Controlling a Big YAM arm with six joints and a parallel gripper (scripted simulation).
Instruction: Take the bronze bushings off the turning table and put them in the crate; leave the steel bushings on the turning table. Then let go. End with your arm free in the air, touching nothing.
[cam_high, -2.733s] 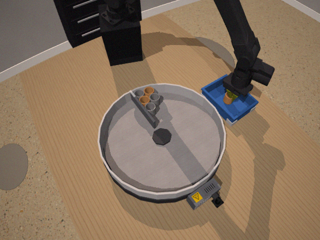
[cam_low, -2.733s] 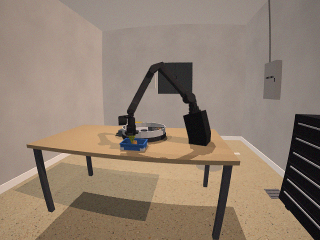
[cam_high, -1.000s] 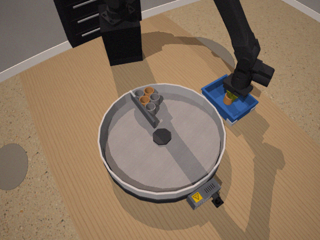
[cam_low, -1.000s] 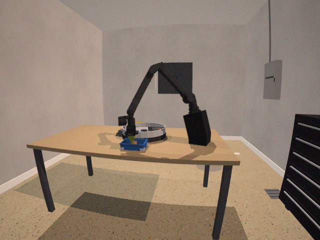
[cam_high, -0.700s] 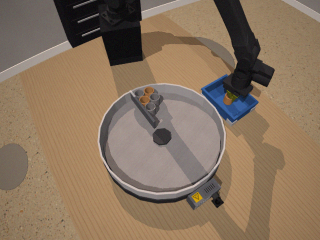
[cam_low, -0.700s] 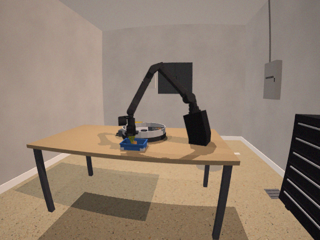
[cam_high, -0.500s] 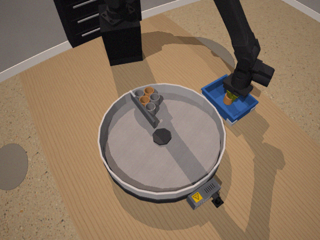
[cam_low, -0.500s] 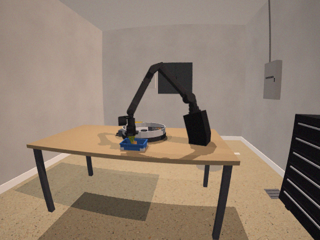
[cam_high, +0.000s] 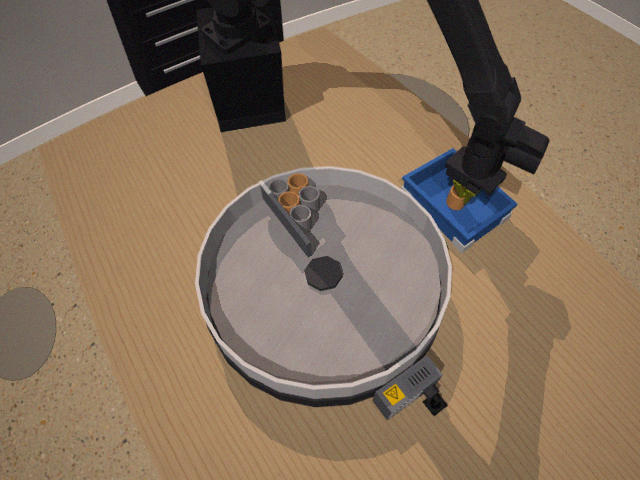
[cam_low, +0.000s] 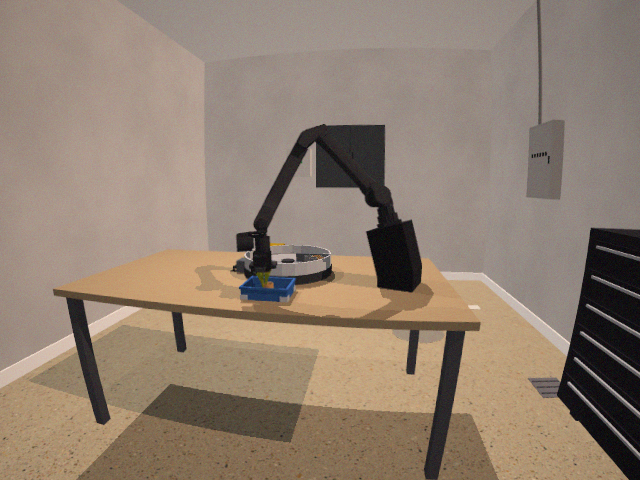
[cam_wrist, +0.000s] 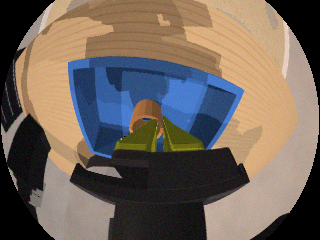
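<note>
Now: the crate 2 cm behind my hand and 1 cm below it. From my hand the other things lie so: grey turning table 7 cm behind, 33 cm to the right, 2 cm above.
</note>
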